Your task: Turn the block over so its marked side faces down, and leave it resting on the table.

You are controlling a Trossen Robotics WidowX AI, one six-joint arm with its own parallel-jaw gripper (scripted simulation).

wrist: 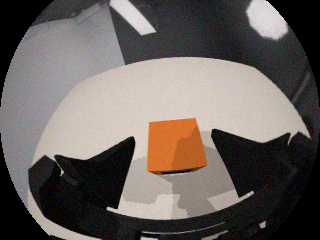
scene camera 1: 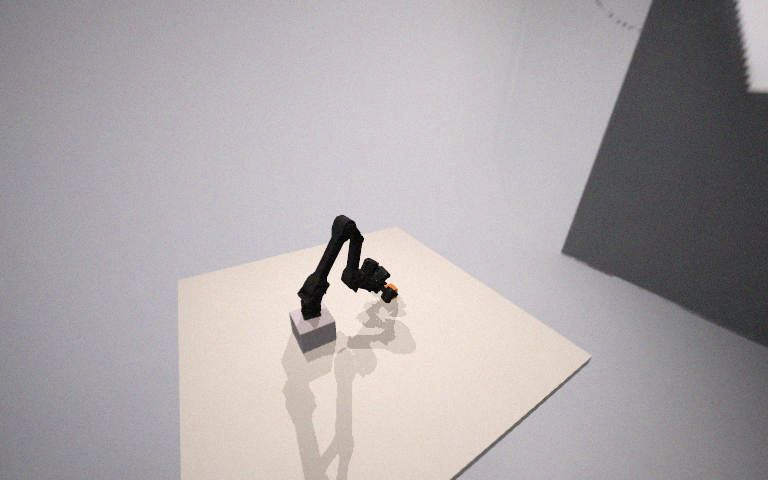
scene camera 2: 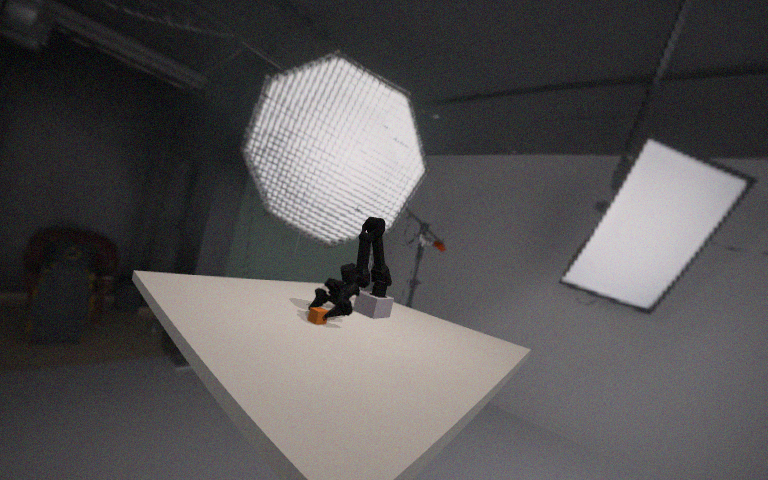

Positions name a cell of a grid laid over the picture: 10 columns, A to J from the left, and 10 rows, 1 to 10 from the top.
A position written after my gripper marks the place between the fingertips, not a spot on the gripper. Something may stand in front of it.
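Note:
My gripper (scene camera 2: E7), (wrist: F6) is open and empty, holding nothing. An orange block (wrist: F7) is visible as well.

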